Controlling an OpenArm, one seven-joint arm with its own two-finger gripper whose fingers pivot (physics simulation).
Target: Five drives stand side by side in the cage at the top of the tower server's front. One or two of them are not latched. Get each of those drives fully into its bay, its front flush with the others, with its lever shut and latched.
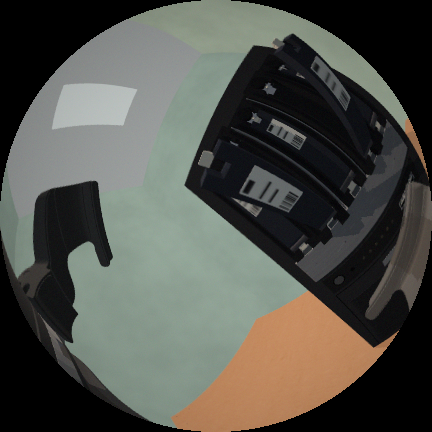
Scene:
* my gripper: 209,245
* labelled lever: 245,176
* tower server: 346,289

